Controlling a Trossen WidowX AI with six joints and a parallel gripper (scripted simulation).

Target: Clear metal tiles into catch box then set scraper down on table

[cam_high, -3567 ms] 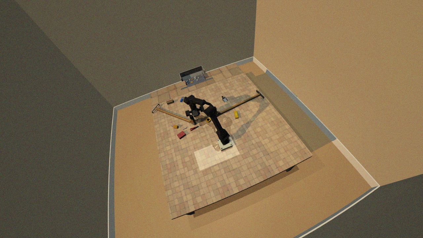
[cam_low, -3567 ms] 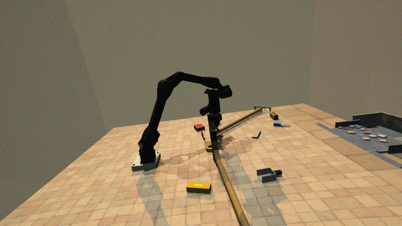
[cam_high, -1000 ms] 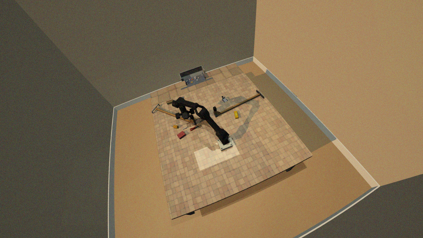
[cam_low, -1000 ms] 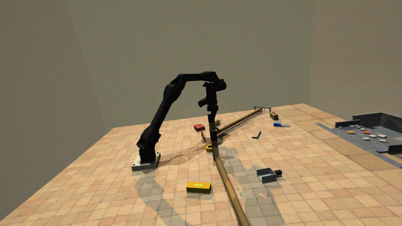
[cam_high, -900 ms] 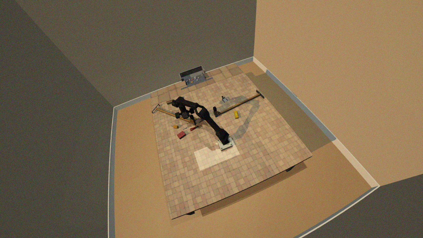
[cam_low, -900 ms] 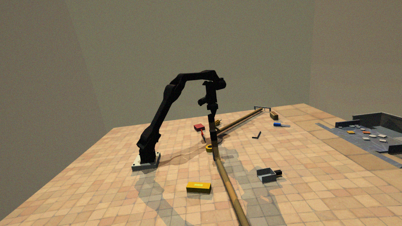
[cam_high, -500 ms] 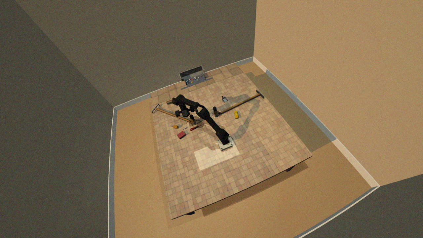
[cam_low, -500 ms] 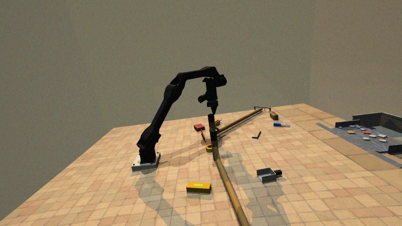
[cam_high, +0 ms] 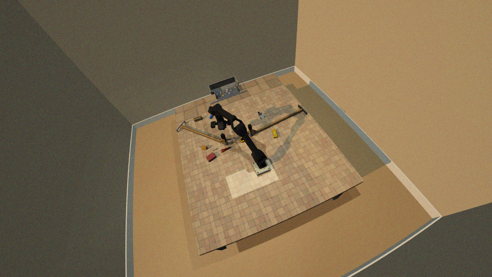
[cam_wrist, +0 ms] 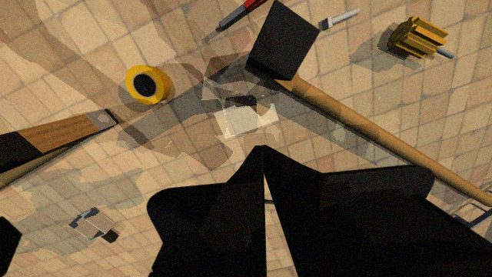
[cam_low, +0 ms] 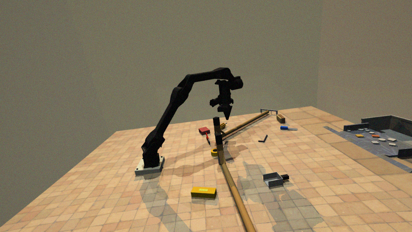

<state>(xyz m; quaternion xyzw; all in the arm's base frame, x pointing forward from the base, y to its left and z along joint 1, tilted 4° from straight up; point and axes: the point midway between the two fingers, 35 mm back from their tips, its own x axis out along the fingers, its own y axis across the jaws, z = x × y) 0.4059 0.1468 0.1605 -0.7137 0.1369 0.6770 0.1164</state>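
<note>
Right now the yellow block is 190 mm behind my gripper tip, 390 mm to the right of it and 120 mm below it. From my gripper tip the other things lie so: red screwdriver 120 mm behind, 50 mm to the left, 120 mm below; then yellow tape roll 100 mm behind, 110 mm to the right, 120 mm below; then hex key 180 mm ahead, 50 mm to the right, 130 mm below.
</note>
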